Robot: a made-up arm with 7 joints. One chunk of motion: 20 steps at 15 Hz.
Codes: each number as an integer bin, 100 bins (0 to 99) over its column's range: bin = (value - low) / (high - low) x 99, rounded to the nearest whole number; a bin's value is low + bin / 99 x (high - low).
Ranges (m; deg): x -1.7..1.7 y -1.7..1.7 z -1.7..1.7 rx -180..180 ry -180..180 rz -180..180
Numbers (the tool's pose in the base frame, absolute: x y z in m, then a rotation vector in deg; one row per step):
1: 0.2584 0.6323 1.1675 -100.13 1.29 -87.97
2: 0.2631 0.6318 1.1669 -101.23 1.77 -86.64
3: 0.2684 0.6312 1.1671 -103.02 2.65 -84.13
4: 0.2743 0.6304 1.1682 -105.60 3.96 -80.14
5: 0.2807 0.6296 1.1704 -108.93 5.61 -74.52
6: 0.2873 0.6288 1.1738 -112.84 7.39 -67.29
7: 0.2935 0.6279 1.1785 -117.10 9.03 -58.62
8: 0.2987 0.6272 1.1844 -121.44 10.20 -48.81
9: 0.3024 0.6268 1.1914 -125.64 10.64 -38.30
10: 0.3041 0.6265 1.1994 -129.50 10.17 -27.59
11: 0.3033 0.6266 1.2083 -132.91 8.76 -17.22
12: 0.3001 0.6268 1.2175 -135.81 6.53 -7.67
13: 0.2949 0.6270 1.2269 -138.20 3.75 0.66
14: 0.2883 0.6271 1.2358 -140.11 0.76 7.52
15: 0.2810 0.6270 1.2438 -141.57 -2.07 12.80
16: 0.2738 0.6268 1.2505 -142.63 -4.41 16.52
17: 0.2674 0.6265 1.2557 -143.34 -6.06 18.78
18: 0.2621 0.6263 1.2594 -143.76 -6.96 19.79
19: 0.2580 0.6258 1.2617 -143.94 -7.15 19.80
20: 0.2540 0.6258 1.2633 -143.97 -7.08 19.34
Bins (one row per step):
1: 57 68 83 22 50 25
2: 57 68 83 22 50 26
3: 57 68 83 21 50 26
4: 57 68 84 20 51 27
5: 58 68 84 20 51 29
6: 58 68 84 18 52 31
7: 58 68 84 17 52 33
8: 58 68 84 16 52 36
9: 58 68 84 15 52 39
10: 58 68 84 14 52 42
11: 58 68 85 13 52 45
12: 58 68 85 12 51 47
13: 58 68 85 11 51 50
14: 58 68 85 11 50 52
15: 58 68 86 11 49 53
16: 57 68 86 10 48 54
17: 57 68 86 10 48 55
18: 57 68 86 10 48 55
19: 57 68 86 10 48 55
20: 57 68 86 10 48 55

